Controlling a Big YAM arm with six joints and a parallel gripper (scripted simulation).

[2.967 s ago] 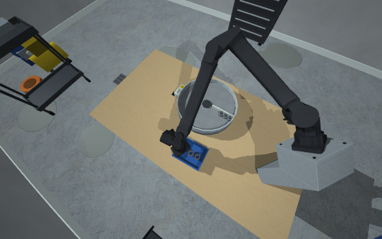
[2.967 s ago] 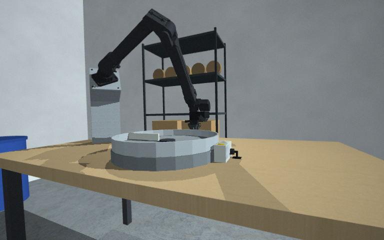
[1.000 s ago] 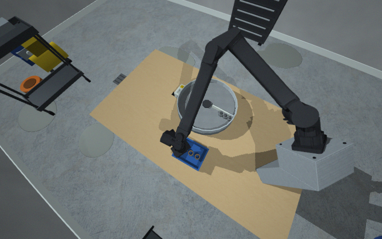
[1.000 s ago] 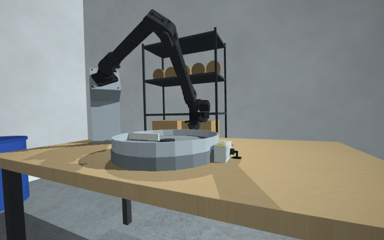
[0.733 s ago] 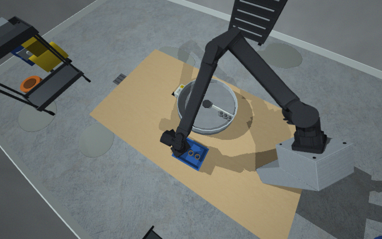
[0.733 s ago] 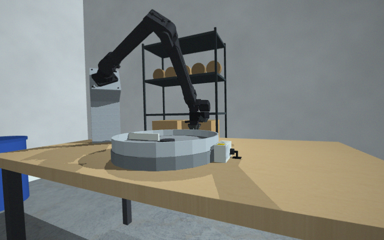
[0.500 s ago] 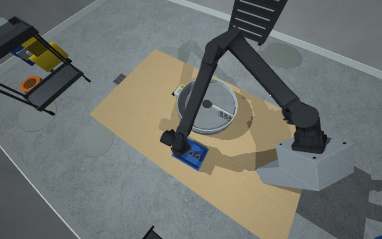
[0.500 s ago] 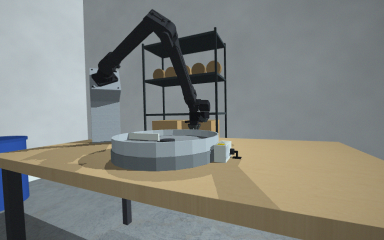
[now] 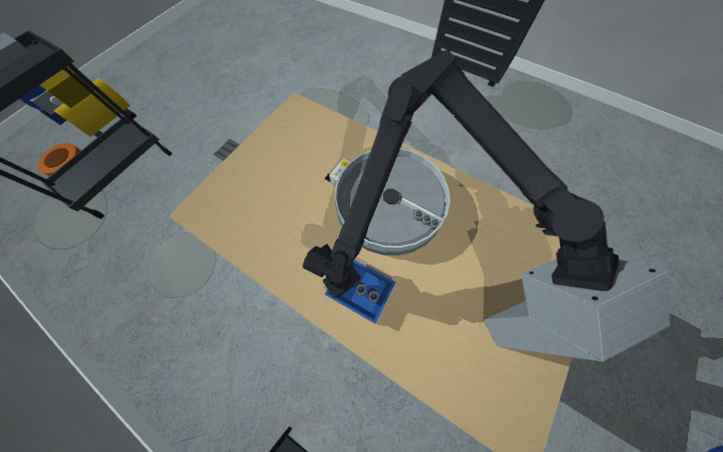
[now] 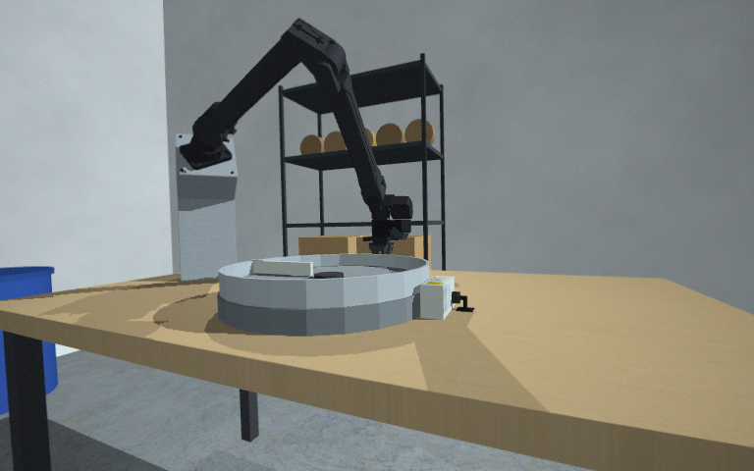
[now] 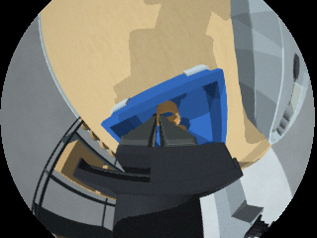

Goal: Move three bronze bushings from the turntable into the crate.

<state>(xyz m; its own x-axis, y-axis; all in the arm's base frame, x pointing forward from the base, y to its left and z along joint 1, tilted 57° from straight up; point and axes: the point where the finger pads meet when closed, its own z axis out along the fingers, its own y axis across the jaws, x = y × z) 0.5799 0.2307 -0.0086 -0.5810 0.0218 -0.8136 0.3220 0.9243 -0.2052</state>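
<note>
Right now my hand is 6 cm past the blue crate, 1 cm to the left of it and 1 cm above it. The rest, counted from my hand: grey turntable 36 cm to the right, 2 cm above, 1 cm behind.
</note>
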